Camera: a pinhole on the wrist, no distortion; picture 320 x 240 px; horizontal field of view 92.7 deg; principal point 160.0 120.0 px. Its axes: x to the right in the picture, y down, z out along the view. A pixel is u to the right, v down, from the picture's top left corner.
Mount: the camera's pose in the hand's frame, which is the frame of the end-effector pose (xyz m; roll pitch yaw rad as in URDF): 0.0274 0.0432 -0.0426 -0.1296 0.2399 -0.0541
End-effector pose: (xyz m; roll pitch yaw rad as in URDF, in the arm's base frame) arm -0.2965 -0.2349 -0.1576 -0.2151 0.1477 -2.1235
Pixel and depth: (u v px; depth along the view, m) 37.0 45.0 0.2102
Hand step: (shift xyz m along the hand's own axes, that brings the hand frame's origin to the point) -0.0883 -0.0259 0.2131
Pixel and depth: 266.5 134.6 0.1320
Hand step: 0.1490 0.0662 0.0611
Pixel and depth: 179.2 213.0 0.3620
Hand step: 0.1643 0.3017 0.2676
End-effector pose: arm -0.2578 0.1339 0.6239 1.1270 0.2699 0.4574
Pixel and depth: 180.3 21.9 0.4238
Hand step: 0.1785 -0.1806 0.3864
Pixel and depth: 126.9 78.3 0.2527
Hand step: 0.0339 0.0070 0.2225
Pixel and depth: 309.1 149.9 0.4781
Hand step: 0.5984 0.1672 0.2952
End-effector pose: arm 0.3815 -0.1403 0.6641 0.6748 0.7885 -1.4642
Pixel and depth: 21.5 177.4 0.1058
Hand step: -0.0392 0.1000 0.0771
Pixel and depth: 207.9 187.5 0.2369
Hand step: 0.1593 0.1708 0.1548
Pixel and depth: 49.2 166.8 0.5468
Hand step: -0.2213 0.2939 0.5574
